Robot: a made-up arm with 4 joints.
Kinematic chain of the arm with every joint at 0, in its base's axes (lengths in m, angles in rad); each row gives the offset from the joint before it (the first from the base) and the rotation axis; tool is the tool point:
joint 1: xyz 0 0 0.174 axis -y
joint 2: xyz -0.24 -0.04 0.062 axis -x
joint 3: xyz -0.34 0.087 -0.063 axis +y
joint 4: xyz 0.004 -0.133 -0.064 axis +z
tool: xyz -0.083 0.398 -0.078
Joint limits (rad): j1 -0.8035..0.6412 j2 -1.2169..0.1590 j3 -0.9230..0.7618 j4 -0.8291..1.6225
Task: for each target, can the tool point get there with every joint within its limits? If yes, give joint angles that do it. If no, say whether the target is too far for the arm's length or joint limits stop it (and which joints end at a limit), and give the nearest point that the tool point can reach.
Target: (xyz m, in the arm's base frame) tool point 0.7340 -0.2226 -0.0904
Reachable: no: joint limits stop it (at a limit: joint 1, joint 2, joint 4) | nearest point -0.1593 0.2060 -0.1920 | short by 0.996 m
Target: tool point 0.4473 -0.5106 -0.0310
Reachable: no: joint limits stop it (at a limit: joint 1, joint 2, joint 4) | nearest point -0.1600 0.2074 -0.1819 | short by 0.952 m
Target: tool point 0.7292 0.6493 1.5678
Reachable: no: too far | nearest point -0.0883 0.2409 0.7591 | short by 1.220 m
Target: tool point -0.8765 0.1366 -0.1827
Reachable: yes | joints 0.3825 -0.0344 0.3740 0.7927
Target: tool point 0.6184 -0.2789 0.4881
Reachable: no: joint limits stop it (at a limit: joint 1, joint 2, joint 3, joint 4) | nearest point 0.0244 0.0174 0.6437 | short by 0.682 m
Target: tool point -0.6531 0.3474 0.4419
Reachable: yes | joints -0.4558 -0.3461 -0.2052 0.2005
